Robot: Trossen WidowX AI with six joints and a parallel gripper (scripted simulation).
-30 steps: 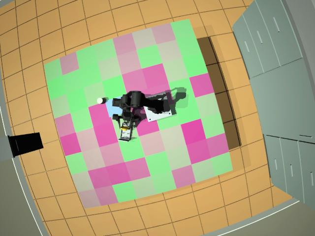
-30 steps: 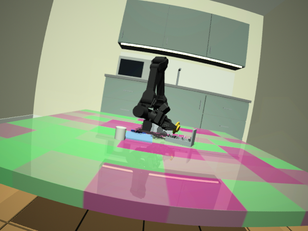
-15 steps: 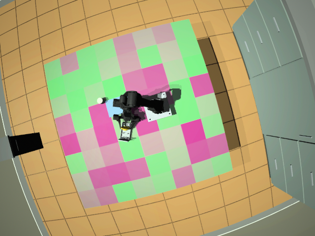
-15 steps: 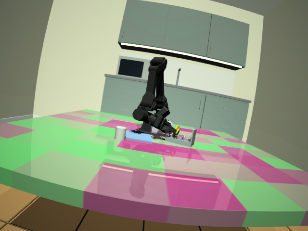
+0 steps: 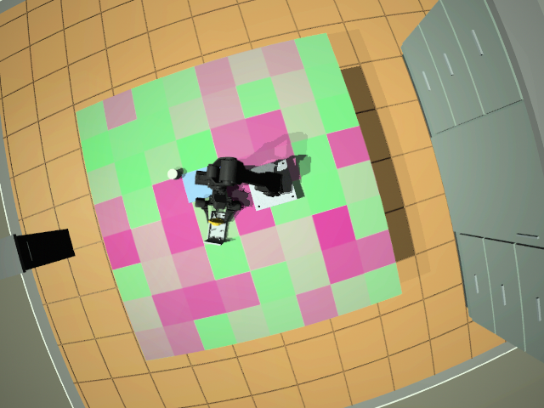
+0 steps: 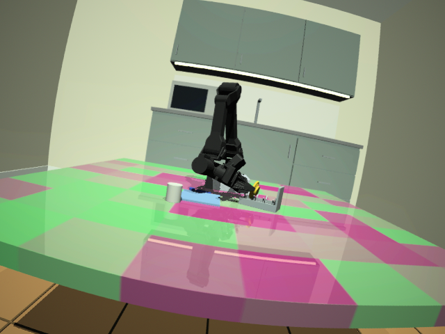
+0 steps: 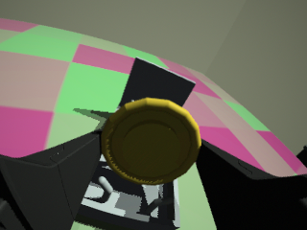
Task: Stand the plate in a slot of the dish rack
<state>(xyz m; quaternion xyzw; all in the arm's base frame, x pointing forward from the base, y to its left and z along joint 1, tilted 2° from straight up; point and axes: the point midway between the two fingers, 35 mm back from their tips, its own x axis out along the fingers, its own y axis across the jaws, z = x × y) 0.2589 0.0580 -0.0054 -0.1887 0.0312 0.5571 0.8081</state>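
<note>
The yellow plate is 10 mm to the right of my gripper tip. Also, from my gripper tip: blue utensil 80 mm behind, 200 mm to the right, 40 mm below; then grey dish rack 10 mm ahead, 20 mm to the left, 30 mm below; then light blue mat 30 mm ahead, 180 mm to the right, 50 mm below.
</note>
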